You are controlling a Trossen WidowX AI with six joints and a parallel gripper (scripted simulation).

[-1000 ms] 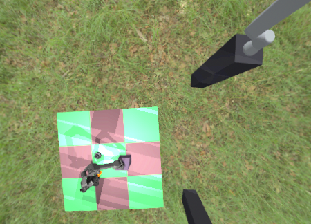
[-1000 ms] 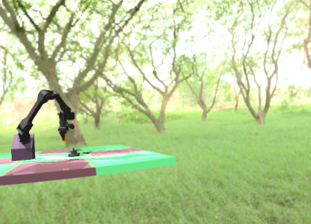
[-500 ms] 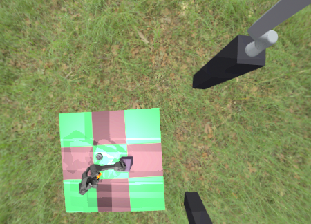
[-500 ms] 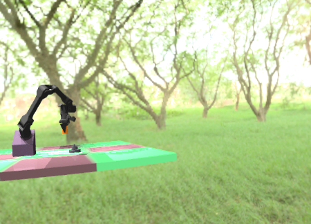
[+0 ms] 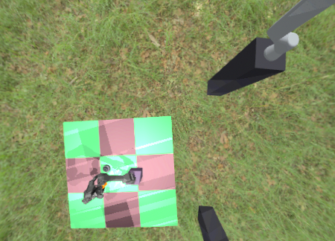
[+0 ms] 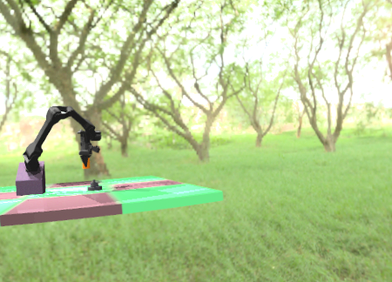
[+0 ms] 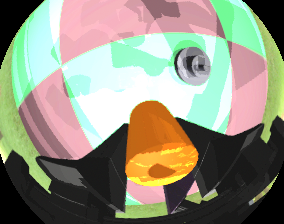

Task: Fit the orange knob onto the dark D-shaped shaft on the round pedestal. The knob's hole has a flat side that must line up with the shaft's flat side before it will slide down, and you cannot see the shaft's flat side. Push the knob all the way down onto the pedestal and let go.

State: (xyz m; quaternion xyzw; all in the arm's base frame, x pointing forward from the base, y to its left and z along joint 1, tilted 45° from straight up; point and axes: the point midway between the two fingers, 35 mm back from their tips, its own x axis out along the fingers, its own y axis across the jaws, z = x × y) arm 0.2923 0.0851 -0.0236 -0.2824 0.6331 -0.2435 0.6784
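Now: the dark pedestal 110 mm to the right of my gripper tip, 100 mm below it and 50 mm ahead of it. The rest, counted from my gripper tip: orange knob (20 mm above).
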